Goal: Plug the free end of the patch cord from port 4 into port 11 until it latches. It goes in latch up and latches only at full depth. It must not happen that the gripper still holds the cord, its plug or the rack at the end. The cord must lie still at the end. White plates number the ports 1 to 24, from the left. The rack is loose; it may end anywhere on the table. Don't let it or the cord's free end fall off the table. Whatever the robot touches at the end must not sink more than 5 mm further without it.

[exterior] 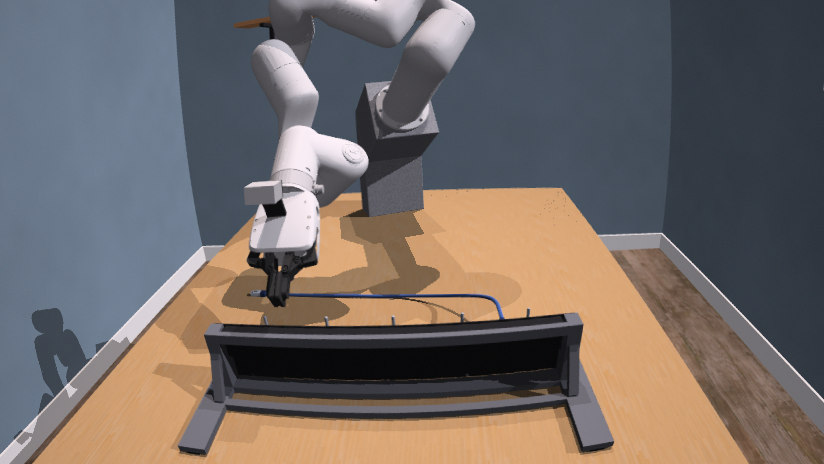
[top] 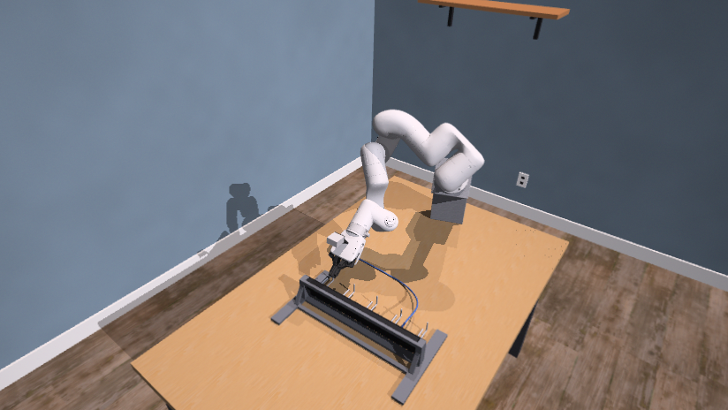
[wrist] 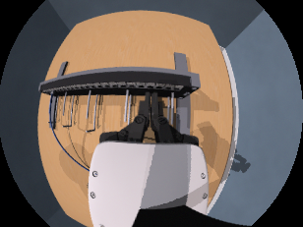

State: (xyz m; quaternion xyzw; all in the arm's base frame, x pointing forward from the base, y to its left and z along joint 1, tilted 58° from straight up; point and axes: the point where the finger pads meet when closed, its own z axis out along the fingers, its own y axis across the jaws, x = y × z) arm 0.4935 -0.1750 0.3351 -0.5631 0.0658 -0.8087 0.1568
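Now: the plug 19 cm to the right of my hand, 18 cm behind it and 12 cm below it.
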